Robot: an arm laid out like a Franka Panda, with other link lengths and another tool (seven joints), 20 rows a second.
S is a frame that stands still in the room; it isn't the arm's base.
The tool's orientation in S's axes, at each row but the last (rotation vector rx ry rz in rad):
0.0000 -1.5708 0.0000
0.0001 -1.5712 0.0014
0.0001 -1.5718 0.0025
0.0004 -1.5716 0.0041
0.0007 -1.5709 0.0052
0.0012 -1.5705 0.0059
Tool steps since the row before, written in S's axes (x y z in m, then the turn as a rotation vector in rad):
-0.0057 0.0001 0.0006 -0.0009 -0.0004 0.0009
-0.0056 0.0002 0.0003 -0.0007 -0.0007 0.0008
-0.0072 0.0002 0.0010 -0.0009 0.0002 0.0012
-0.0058 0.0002 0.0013 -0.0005 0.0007 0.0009
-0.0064 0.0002 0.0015 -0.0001 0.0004 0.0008
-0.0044 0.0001 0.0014 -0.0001 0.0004 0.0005
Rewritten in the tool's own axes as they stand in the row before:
0.0006 0.0001 0.0057 0.0009 -0.0004 0.0009
0.0003 0.0002 0.0056 0.0008 -0.0007 0.0007
0.0010 0.0002 0.0072 0.0012 0.0002 0.0009
0.0013 0.0002 0.0058 0.0009 0.0007 0.0005
0.0015 0.0002 0.0064 0.0008 0.0004 0.0001
0.0014 0.0001 0.0044 0.0005 0.0004 0.0001

